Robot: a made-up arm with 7 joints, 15 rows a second.
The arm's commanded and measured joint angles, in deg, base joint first. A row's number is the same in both.
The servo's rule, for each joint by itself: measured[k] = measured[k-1] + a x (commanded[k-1-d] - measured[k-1]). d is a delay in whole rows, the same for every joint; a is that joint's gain. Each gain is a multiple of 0.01, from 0.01 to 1. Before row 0 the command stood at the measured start. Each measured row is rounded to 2 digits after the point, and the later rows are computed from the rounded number. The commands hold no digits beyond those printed.
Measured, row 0:
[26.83, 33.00, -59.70, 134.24, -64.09, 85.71, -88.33]
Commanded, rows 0 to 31:
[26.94, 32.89, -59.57, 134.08, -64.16, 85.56, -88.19]
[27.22, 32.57, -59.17, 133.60, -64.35, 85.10, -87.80]
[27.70, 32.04, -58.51, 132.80, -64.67, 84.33, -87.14]
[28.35, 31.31, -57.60, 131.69, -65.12, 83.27, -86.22]
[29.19, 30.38, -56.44, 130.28, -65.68, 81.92, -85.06]
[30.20, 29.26, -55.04, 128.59, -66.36, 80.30, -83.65]
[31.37, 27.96, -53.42, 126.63, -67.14, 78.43, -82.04]
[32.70, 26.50, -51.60, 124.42, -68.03, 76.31, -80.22]
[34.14, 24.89, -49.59, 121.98, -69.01, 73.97, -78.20]
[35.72, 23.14, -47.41, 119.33, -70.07, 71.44, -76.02]
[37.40, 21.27, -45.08, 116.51, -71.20, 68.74, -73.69]
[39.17, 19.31, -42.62, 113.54, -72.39, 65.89, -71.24]
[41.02, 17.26, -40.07, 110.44, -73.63, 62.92, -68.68]
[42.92, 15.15, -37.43, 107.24, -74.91, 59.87, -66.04]
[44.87, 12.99, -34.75, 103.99, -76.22, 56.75, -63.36]
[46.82, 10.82, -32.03, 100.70, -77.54, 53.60, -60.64]
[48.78, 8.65, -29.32, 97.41, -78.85, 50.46, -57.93]
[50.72, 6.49, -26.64, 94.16, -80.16, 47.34, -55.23]
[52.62, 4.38, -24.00, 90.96, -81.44, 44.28, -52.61]
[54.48, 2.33, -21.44, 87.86, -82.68, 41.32, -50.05]
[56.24, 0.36, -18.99, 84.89, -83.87, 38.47, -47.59]
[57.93, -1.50, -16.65, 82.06, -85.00, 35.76, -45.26]
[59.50, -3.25, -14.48, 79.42, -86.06, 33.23, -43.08]
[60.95, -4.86, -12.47, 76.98, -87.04, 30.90, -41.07]
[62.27, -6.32, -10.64, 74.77, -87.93, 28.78, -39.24]
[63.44, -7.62, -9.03, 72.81, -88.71, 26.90, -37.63]
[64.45, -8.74, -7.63, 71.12, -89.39, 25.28, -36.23]
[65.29, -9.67, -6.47, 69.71, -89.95, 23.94, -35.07]
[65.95, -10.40, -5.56, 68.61, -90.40, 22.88, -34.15]
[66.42, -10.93, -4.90, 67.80, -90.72, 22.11, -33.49]
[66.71, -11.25, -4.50, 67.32, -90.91, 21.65, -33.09]
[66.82, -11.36, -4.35, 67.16, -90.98, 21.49, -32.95]
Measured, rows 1 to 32:
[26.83, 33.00, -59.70, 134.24, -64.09, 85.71, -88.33]
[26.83, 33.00, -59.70, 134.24, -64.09, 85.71, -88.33]
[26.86, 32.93, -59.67, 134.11, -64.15, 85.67, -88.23]
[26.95, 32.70, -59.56, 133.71, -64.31, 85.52, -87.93]
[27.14, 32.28, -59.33, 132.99, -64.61, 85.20, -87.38]
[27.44, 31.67, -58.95, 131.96, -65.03, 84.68, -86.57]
[27.88, 30.86, -58.40, 130.63, -65.56, 83.93, -85.51]
[28.46, 29.85, -57.66, 129.02, -66.22, 82.95, -84.21]
[29.19, 28.66, -56.73, 127.13, -66.97, 81.73, -82.69]
[30.07, 27.30, -55.60, 124.99, -67.84, 80.27, -80.96]
[31.09, 25.78, -54.28, 122.61, -68.80, 78.57, -79.03]
[32.25, 24.12, -52.77, 120.02, -69.84, 76.64, -76.92]
[33.54, 22.32, -51.08, 117.25, -70.96, 74.51, -74.66]
[34.95, 20.42, -49.22, 114.32, -72.13, 72.18, -72.27]
[36.47, 18.43, -47.21, 111.25, -73.36, 69.68, -69.76]
[38.08, 16.36, -45.06, 108.08, -74.63, 67.03, -67.16]
[39.78, 14.24, -42.79, 104.85, -75.93, 64.25, -64.50]
[41.54, 12.09, -40.42, 101.57, -77.25, 61.37, -61.80]
[43.35, 9.92, -37.98, 98.28, -78.56, 58.42, -59.09]
[45.19, 7.76, -35.49, 95.03, -79.87, 55.43, -56.39]
[47.05, 5.63, -32.96, 91.81, -81.16, 52.42, -53.74]
[48.91, 3.55, -30.43, 88.69, -82.41, 49.42, -51.16]
[50.74, 1.54, -27.91, 85.69, -83.61, 46.46, -48.66]
[52.54, -0.38, -25.43, 82.82, -84.75, 43.57, -46.28]
[54.28, -2.19, -23.02, 80.13, -85.82, 40.78, -44.04]
[55.95, -3.87, -20.70, 77.64, -86.82, 38.11, -41.96]
[57.53, -5.41, -18.49, 75.37, -87.73, 35.59, -40.06]
[59.01, -6.80, -16.41, 73.35, -88.53, 33.24, -38.36]
[60.37, -8.02, -14.48, 71.59, -89.24, 31.09, -36.87]
[61.60, -9.06, -12.72, 70.10, -89.82, 29.16, -35.61]
[62.69, -9.90, -11.14, 68.92, -90.30, 27.46, -34.59]
[63.62, -10.55, -9.77, 68.04, -90.64, 26.02, -33.82]
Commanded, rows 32 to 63:
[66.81, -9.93, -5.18, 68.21, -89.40, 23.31, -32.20]
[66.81, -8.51, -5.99, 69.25, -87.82, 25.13, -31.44]
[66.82, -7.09, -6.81, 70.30, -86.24, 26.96, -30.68]
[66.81, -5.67, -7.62, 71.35, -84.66, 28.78, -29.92]
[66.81, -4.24, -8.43, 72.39, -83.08, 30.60, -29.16]
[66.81, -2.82, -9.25, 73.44, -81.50, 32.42, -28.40]
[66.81, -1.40, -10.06, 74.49, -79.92, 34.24, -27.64]
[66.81, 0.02, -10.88, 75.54, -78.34, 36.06, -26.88]
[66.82, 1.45, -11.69, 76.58, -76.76, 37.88, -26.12]
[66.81, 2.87, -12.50, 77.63, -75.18, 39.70, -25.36]
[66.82, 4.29, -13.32, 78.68, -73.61, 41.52, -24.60]
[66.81, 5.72, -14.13, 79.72, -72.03, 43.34, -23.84]
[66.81, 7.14, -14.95, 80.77, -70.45, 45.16, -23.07]
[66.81, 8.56, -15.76, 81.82, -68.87, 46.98, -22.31]
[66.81, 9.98, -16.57, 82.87, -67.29, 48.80, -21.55]
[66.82, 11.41, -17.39, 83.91, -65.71, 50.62, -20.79]
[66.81, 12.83, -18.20, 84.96, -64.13, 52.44, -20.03]
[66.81, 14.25, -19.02, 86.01, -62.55, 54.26, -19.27]
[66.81, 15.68, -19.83, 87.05, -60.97, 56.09, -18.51]
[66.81, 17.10, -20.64, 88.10, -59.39, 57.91, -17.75]
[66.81, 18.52, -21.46, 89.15, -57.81, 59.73, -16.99]
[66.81, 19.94, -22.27, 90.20, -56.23, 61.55, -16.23]
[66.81, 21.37, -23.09, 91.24, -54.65, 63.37, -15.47]
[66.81, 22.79, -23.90, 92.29, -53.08, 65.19, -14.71]
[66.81, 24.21, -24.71, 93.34, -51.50, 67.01, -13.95]
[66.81, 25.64, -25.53, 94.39, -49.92, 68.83, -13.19]
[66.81, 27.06, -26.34, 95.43, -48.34, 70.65, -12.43]
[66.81, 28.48, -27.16, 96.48, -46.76, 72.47, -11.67]
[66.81, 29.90, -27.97, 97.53, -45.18, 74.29, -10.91]
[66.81, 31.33, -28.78, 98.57, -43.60, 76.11, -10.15]
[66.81, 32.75, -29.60, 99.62, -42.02, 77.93, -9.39]
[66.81, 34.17, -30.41, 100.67, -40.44, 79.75, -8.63]
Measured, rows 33 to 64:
[64.39, -10.99, -8.61, 67.47, -90.86, 24.84, -33.31]
[65.00, -11.22, -7.67, 67.23, -90.96, 23.94, -33.06]
[65.45, -10.41, -7.12, 68.00, -89.68, 23.77, -32.46]
[65.79, -9.21, -6.87, 68.99, -88.15, 24.14, -31.75]
[66.05, -7.87, -6.86, 70.02, -86.58, 24.90, -31.00]
[66.24, -6.48, -7.03, 71.07, -85.01, 25.95, -30.24]
[66.38, -5.07, -7.34, 72.11, -83.43, 27.21, -29.48]
[66.49, -3.65, -7.76, 73.16, -81.85, 28.62, -28.72]
[66.57, -2.23, -8.27, 74.21, -80.27, 30.14, -27.96]
[66.63, -0.81, -8.84, 75.26, -78.69, 31.74, -27.20]
[66.68, 0.61, -9.47, 76.30, -77.11, 33.40, -26.44]
[66.71, 2.03, -10.14, 77.35, -75.53, 35.10, -25.68]
[66.74, 3.45, -10.84, 78.40, -73.96, 36.83, -24.92]
[66.76, 4.88, -11.56, 79.44, -72.38, 38.59, -24.16]
[66.77, 6.30, -12.31, 80.49, -70.80, 40.36, -23.40]
[66.78, 7.72, -13.07, 81.54, -69.22, 42.15, -22.64]
[66.79, 9.14, -13.84, 82.59, -67.64, 43.95, -21.88]
[66.80, 10.57, -14.62, 83.63, -66.06, 45.75, -21.12]
[66.80, 11.99, -15.41, 84.68, -64.48, 47.56, -20.36]
[66.80, 13.41, -16.20, 85.73, -62.90, 49.37, -19.60]
[66.80, 14.84, -17.00, 86.77, -61.32, 51.18, -18.84]
[66.80, 16.26, -17.80, 87.82, -59.74, 53.00, -18.08]
[66.80, 17.68, -18.61, 88.87, -58.16, 54.82, -17.32]
[66.80, 19.10, -19.42, 89.92, -56.58, 56.64, -16.56]
[66.80, 20.53, -20.23, 90.96, -55.00, 58.46, -15.80]
[66.80, 21.95, -21.04, 92.01, -53.43, 60.28, -15.04]
[66.80, 23.37, -21.85, 93.06, -51.85, 62.10, -14.28]
[66.80, 24.80, -22.66, 94.11, -50.27, 63.92, -13.52]
[66.80, 26.22, -23.47, 95.15, -48.69, 65.74, -12.76]
[66.80, 27.64, -24.28, 96.20, -47.11, 67.56, -12.00]
[66.80, 29.06, -25.09, 97.25, -45.53, 69.38, -11.24]
[66.80, 30.49, -25.90, 98.29, -43.95, 71.20, -10.48]

